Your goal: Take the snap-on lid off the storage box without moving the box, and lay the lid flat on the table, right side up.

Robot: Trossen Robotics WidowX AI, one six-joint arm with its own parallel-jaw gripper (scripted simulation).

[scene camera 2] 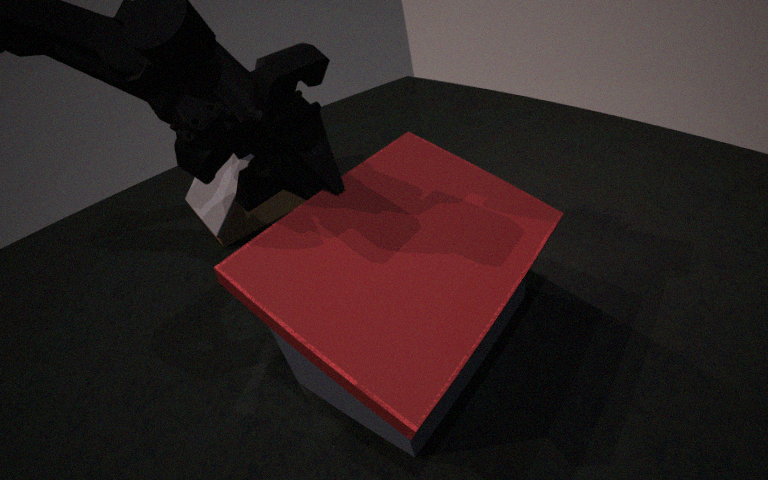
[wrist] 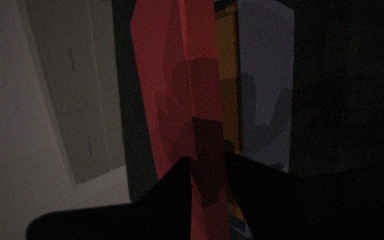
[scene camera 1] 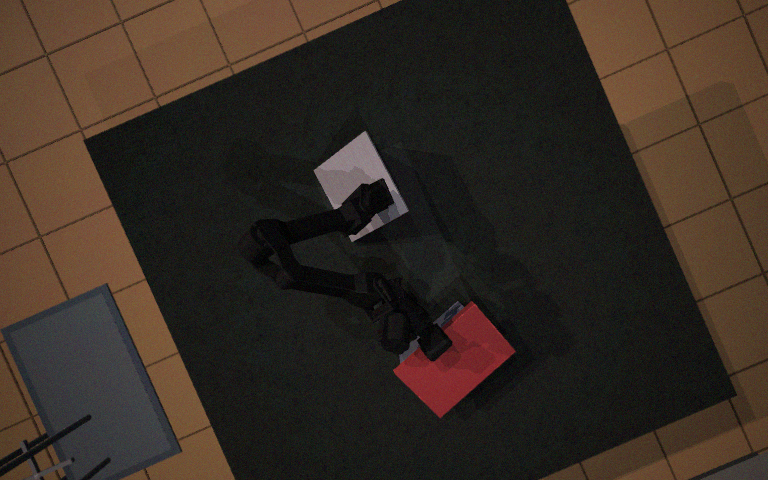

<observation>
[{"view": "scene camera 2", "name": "my gripper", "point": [336,199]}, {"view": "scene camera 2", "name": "red lid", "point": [389,287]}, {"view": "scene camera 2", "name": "grey storage box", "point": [308,374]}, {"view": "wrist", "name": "my gripper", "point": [205,160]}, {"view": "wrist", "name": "red lid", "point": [177,57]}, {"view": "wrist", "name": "grey storage box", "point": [255,52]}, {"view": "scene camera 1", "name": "my gripper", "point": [436,339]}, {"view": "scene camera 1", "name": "red lid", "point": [478,348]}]
</observation>
